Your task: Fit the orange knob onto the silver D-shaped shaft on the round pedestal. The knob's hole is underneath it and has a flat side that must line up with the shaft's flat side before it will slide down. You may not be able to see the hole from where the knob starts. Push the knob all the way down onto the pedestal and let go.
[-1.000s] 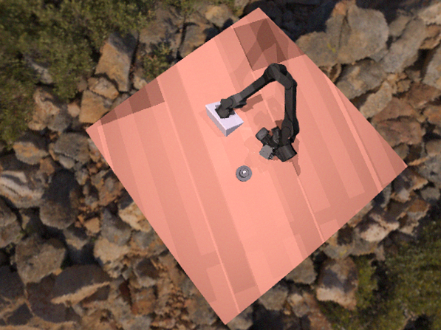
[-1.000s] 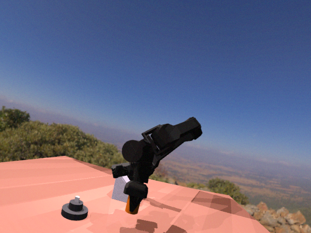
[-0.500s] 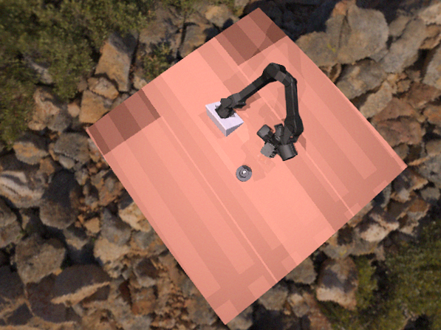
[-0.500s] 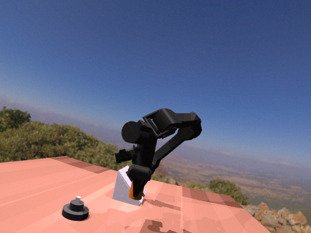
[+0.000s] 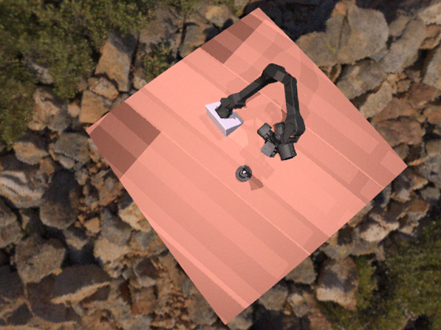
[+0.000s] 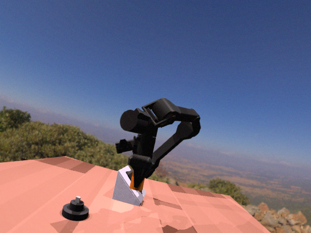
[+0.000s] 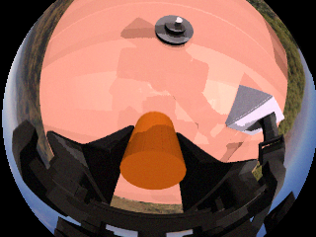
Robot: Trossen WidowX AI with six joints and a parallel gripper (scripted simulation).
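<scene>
My gripper tip is 17 cm to the left of the round black pedestal, 11 cm above it and 3 cm short of it. From my gripper tip the other things lie so: orange knob 3 cm above.
</scene>
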